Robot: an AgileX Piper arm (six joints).
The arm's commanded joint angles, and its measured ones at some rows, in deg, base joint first. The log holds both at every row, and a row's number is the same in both.
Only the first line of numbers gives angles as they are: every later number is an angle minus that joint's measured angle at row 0.
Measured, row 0: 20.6 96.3 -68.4 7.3 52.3 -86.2
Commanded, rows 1 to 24: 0.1 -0.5 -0.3 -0.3 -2.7 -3.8; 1.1 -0.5 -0.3 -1.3 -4.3 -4.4; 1.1 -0.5 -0.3 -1.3 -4.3 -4.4; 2.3 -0.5 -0.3 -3.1 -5.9 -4.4; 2.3 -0.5 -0.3 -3.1 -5.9 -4.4; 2.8 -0.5 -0.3 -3.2 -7.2 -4.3; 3.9 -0.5 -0.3 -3.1 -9.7 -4.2; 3.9 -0.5 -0.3 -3.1 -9.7 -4.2; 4.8 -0.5 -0.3 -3.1 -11.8 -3.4; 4.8 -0.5 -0.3 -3.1 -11.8 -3.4; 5.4 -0.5 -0.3 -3.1 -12.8 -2.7; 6.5 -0.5 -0.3 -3.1 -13.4 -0.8; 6.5 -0.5 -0.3 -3.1 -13.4 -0.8; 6.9 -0.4 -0.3 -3.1 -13.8 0.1; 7.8 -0.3 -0.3 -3.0 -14.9 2.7; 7.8 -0.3 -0.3 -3.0 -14.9 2.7; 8.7 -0.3 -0.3 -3.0 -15.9 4.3; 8.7 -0.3 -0.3 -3.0 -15.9 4.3; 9.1 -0.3 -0.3 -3.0 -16.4 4.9; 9.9 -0.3 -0.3 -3.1 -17.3 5.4; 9.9 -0.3 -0.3 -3.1 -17.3 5.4; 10.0 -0.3 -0.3 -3.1 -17.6 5.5; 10.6 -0.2 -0.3 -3.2 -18.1 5.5; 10.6 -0.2 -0.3 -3.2 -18.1 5.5
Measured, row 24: 9.8 0.0 0.0 -2.8 -17.2 4.7
